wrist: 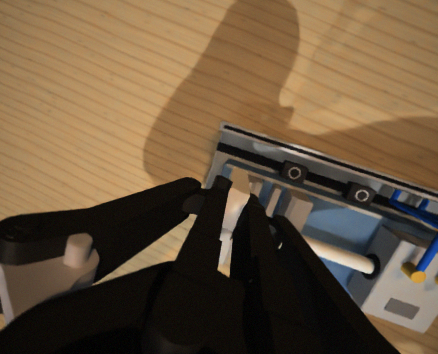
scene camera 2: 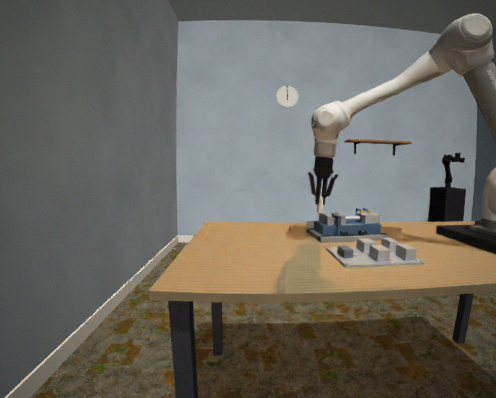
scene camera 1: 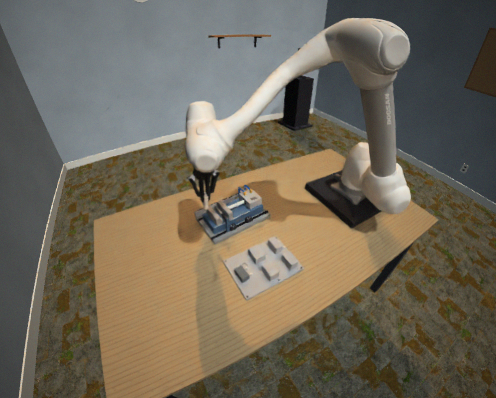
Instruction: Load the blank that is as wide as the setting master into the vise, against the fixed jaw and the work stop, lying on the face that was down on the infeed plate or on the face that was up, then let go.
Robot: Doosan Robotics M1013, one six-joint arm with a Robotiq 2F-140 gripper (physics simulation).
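Places are measured from the arm's base along level axes (x left, y back, z up), in centimetres.
Pixels of known places: gripper, fingertip midpoint: (wrist: 234, 182) (scene camera 2: 319, 212) (scene camera 1: 205, 206); arm's base, link origin: (scene camera 1: 352, 190).
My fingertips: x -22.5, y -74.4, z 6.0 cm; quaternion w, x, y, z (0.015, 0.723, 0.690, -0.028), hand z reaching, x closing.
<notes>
For each thing: its middle in the pictures, then the offset to it from my fingertips. "spot": a spot on its surface instead.
- blue vise, body centre: (wrist: 312, 232) (scene camera 2: 346, 224) (scene camera 1: 232, 210) dy +11.3, dx +3.5, dz -4.7 cm
- infeed plate, body centre: (scene camera 2: 372, 255) (scene camera 1: 263, 265) dy +8.1, dx +32.9, dz -9.2 cm
- dark grey block, body centre: (scene camera 2: 345, 251) (scene camera 1: 241, 274) dy -1.4, dx +32.8, dz -7.6 cm
- vise's end block, surface spot: (wrist: 400, 295) (scene camera 1: 250, 197) spot: dy +20.0, dx +4.7, dz +0.0 cm
- white rod, body centre: (wrist: 330, 252) dy +12.7, dx +3.9, dz -1.9 cm
My gripper (scene camera 1: 205, 196) (scene camera 2: 320, 200) (wrist: 234, 182) is shut on a pale slim piece (scene camera 1: 206, 204) (scene camera 2: 320, 206) (wrist: 233, 209), which points down between the fingertips. It hangs at the left end of the blue vise (scene camera 1: 240, 223) (scene camera 2: 325, 229) (wrist: 335, 265), by the outer grey jaw (scene camera 1: 214, 217); whether it touches is unclear. Fingers hide part of the jaws in the wrist view, and I cannot make out the work stop. The infeed plate (scene camera 1: 254, 290) (scene camera 2: 351, 263) carries a dark grey block (scene camera 1: 242, 273) (scene camera 2: 345, 251) and several light grey blocks, one at its front (scene camera 1: 270, 271) (scene camera 2: 379, 252).
The vise's end block (scene camera 1: 252, 199) (wrist: 400, 295) has blue hoses (scene camera 1: 244, 189) (wrist: 427, 255) and a white rod (wrist: 340, 255) toward the jaws. Black clamps (wrist: 294, 172) line its base. The arm's black base (scene camera 1: 345, 207) stands at the table's right.
</notes>
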